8 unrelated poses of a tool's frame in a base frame.
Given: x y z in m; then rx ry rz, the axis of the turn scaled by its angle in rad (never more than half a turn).
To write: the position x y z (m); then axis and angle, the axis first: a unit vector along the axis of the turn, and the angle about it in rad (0 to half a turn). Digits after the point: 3 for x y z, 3 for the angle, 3 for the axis.
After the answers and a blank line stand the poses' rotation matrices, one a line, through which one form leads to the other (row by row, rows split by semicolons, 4 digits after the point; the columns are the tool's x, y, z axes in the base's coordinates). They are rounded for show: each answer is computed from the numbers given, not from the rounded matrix.
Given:
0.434 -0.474 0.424 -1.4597 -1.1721 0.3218
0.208 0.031 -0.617 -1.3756 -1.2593 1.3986
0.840 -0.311 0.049 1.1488 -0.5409 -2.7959
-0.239 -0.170 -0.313 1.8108 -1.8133 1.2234
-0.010 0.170 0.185 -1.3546 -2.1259 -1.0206
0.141 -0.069 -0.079 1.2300 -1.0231 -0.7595
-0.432 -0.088 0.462 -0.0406 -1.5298 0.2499
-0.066 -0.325 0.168 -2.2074 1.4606 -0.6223
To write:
0.434 -0.474 0.424 -0.768 -0.617 0.169 1.899
0.208 0.031 -0.617 -0.590 -0.540 0.600 2.331
0.840 -0.311 0.049 0.374 -0.176 -0.911 3.071
-0.239 -0.170 -0.313 0.638 -0.639 0.431 2.840
-0.010 0.170 0.185 -0.498 -0.782 -0.375 2.720
0.141 -0.069 -0.079 0.695 -0.578 -0.429 1.771
-0.432 -0.088 0.462 -0.026 -0.987 0.161 1.551
-0.066 -0.325 0.168 -0.812 0.537 -0.229 2.719

0.4584 0.4669 -0.7562; 0.7876 0.1809 0.5890; 0.4118 -0.8656 -0.2848
-0.1010 0.1037 -0.9895; 0.9732 -0.1962 -0.1199; -0.2066 -0.9751 -0.0811
-0.7179 -0.0672 -0.6929; -0.1961 -0.9355 0.2939; -0.6679 0.3469 0.6585
-0.1599 -0.9241 0.3472; -0.6679 -0.1577 -0.7274; 0.7269 -0.3482 -0.5919
-0.4378 0.8983 0.0373; 0.5908 0.2563 0.7650; 0.6776 0.3570 -0.6429
0.3794 -0.0607 -0.9232; -0.9013 0.2012 -0.3836; 0.2091 0.9777 0.0216
0.0209 -0.1358 -0.9905; 0.1864 0.9739 -0.1296; 0.9822 -0.1820 0.0456
0.3481 -0.7400 0.5755; -0.9277 -0.3603 0.0978; 0.1350 -0.5680 -0.8119

